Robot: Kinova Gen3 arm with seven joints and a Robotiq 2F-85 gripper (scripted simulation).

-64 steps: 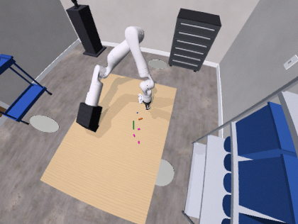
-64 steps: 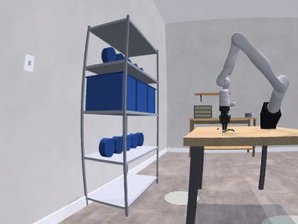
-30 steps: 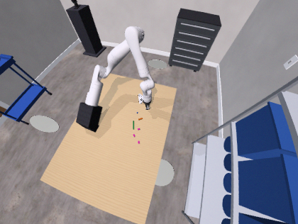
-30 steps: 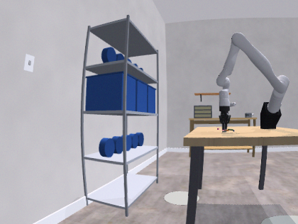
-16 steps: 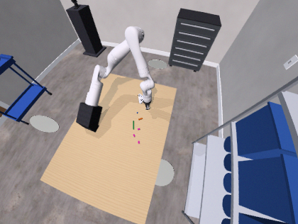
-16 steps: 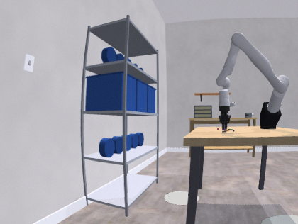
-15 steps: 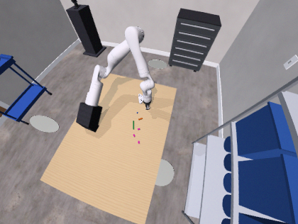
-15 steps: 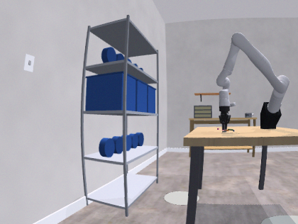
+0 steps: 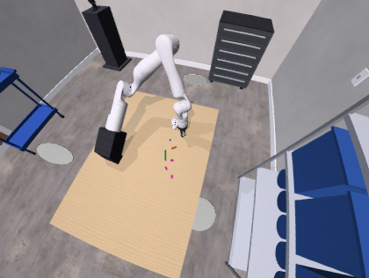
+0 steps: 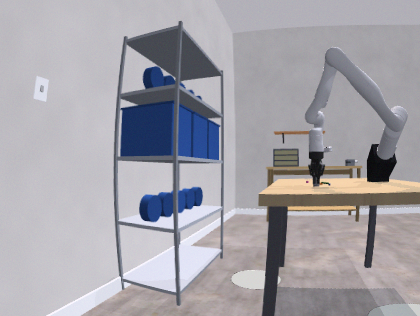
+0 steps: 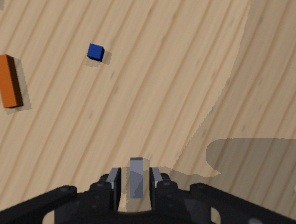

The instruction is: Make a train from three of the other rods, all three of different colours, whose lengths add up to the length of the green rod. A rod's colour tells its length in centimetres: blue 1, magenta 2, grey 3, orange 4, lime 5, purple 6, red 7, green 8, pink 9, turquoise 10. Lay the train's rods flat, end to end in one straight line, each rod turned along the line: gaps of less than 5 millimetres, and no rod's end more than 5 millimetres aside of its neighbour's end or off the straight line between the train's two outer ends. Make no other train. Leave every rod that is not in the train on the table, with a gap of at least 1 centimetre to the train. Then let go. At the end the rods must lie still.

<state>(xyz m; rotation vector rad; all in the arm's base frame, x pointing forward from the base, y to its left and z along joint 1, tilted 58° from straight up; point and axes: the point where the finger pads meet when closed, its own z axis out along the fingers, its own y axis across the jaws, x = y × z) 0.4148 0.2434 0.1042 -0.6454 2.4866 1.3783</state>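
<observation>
Right now my hand is 20 mm above the grey rod. Round my hand: small blue rod (80 mm to the right, 70 mm behind, 20 mm below); then green rod (200 mm to the right, 60 mm behind, 20 mm below); then orange rod (120 mm to the right, 20 mm below, 20 mm behind).
</observation>
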